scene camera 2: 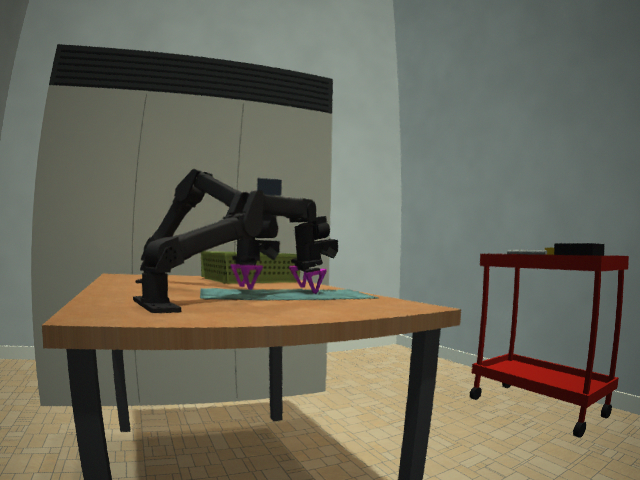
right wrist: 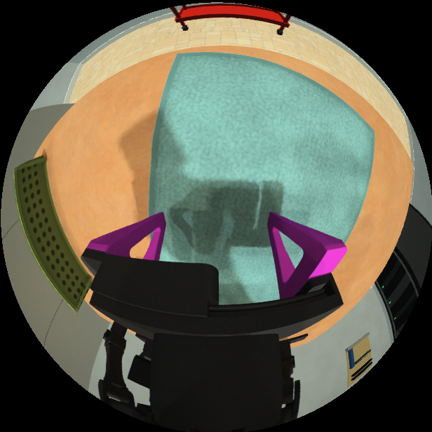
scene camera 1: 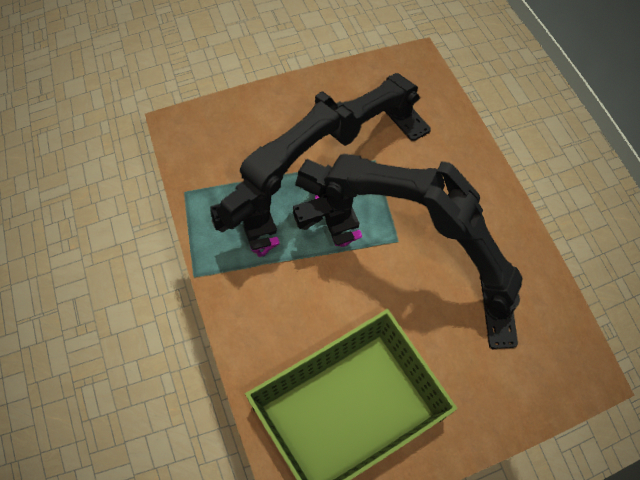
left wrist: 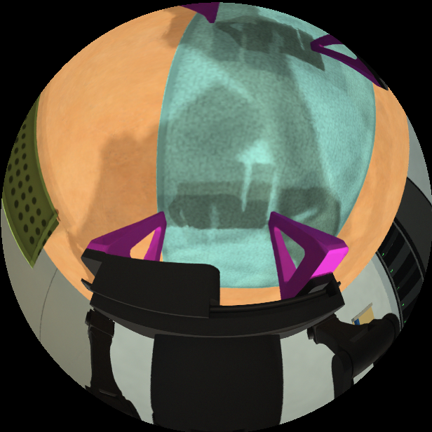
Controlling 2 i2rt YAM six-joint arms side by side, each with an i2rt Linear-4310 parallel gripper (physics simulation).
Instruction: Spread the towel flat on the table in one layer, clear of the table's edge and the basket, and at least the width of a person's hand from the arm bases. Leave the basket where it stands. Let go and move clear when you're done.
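Observation:
The teal towel lies as a nearly flat rectangle with low ridges under the grippers. In scene camera 1 its lower left corner is very close to the left edge of the table. Arms and shadows hide parts of it. My left gripper is open, low over the towel. My right gripper is also open, low over its left half in scene camera 1. The green basket stands apart from the towel.
In scene camera 1, the right arm's base is at the upper right and the left arm's base is at the lower right. The two wrists are close together. A red cart stands on the floor away from the table.

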